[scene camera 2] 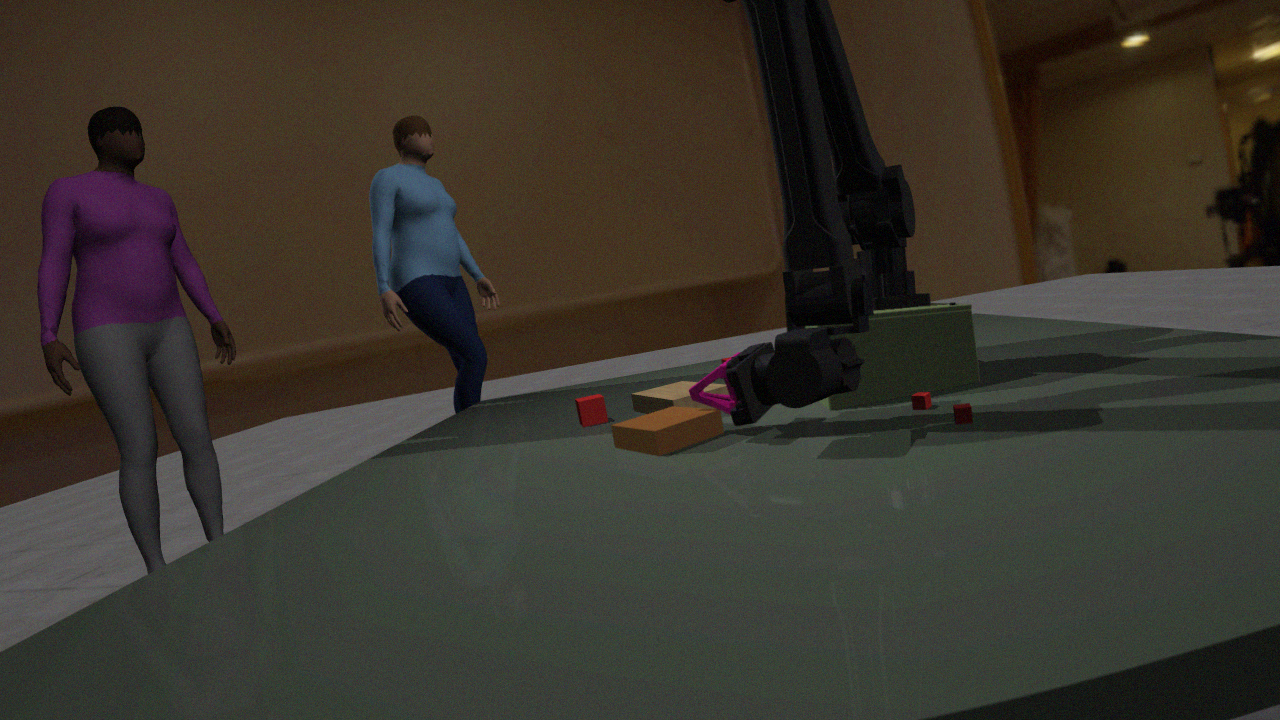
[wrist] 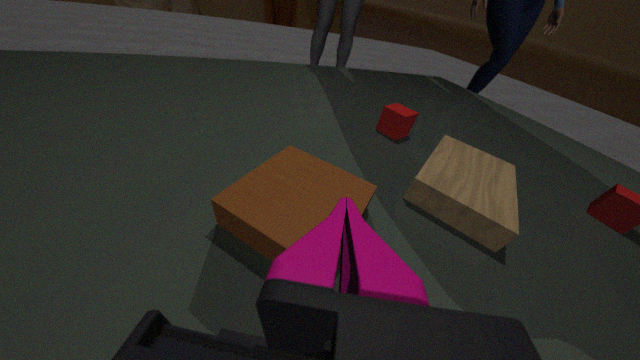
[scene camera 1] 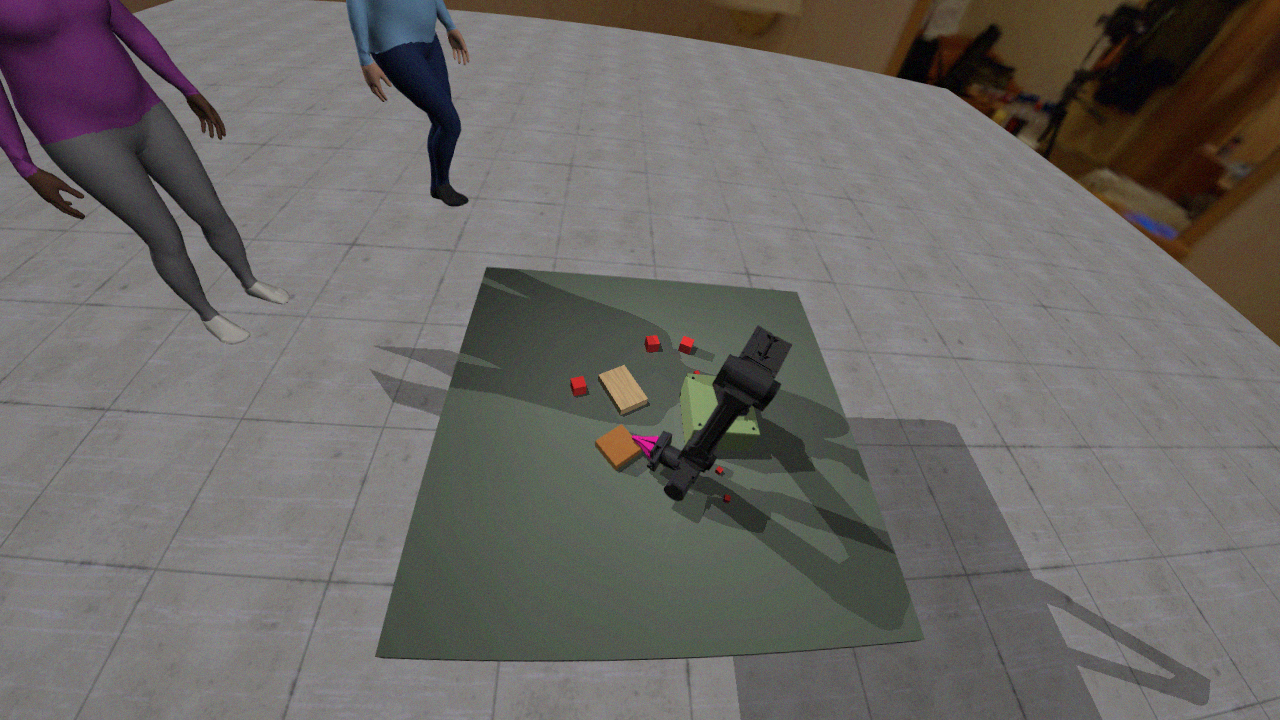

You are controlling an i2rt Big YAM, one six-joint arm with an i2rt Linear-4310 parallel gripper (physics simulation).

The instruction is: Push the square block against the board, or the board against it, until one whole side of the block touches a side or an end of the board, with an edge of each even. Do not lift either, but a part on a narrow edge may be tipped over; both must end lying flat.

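Pixels of known places: gripper, fingertip midpoint: (scene camera 2: 691, 394) (wrist: 345, 205) (scene camera 1: 632, 437); arm's base at its link origin: (scene camera 2: 885, 307).
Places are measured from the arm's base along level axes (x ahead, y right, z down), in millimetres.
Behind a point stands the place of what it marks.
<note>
The square block (scene camera 1: 618, 446) @(x 340, y -95, z 75 mm) (scene camera 2: 666, 430) @(x 340, y -146, z 79 mm) (wrist: 290, 192) @(x 340, y -98, z 75 mm) is orange-brown and lies flat. The board (scene camera 1: 622, 388) @(x 304, y 106, z 75 mm) (scene camera 2: 660, 397) @(x 333, y 70, z 75 mm) (wrist: 470, 182) @(x 290, y 87, z 75 mm) is pale wood and lies flat, farther back than the block in scene camera 1 and to its right in the wrist view. A gap separates them, and they are turned differently. My gripper (scene camera 1: 634, 438) @(x 300, y -78, z 55 mm) (scene camera 2: 693, 392) @(x 300, y -78, z 55 mm) (wrist: 345, 205) @(x 300, y -78, z 55 mm) is shut and empty. Its magenta tips are at the block's right corner in scene camera 1 and cover part of its near right side in the wrist view. I cannot tell whether they touch it.
A red cube (scene camera 1: 579, 385) @(x 438, y 116, z 64 mm) (scene camera 2: 591, 410) @(x 439, y 108, z 81 mm) (wrist: 396, 121) @(x 427, y 111, z 76 mm) stands left of the board in scene camera 1. Two more red cubes (scene camera 1: 652, 343) @(x 181, y 281, z 64 mm) (scene camera 1: 686, 344) @(x 61, y 273, z 64 mm) stand behind it. A green box (scene camera 1: 696, 411) @(x 117, y -44, z -9 mm) (scene camera 2: 913, 353) @(x 24, y -116, z 53 mm) is right of the board, with small red cubes (scene camera 1: 719, 470) @(x 56, y -187, z 88 mm) (scene camera 1: 726, 498) @(x 58, y -271, z 88 mm) nearby.
</note>
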